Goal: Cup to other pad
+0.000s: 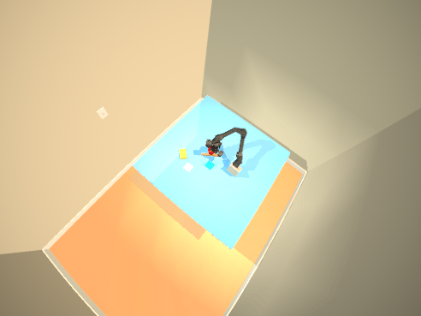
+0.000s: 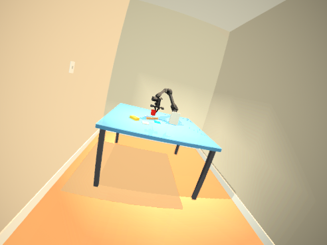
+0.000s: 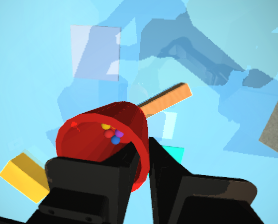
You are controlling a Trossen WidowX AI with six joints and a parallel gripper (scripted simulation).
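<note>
Right now my gripper tip is 110 mm to the right of the cyan pad, 100 mm above it and 40 mm past it. Round my gripper tip: yellow block: 270 mm ahead, 180 mm to the left, 80 mm below; then long wooden bar: 90 mm below, 30 mm ahead, 10 mm to the left.
</note>
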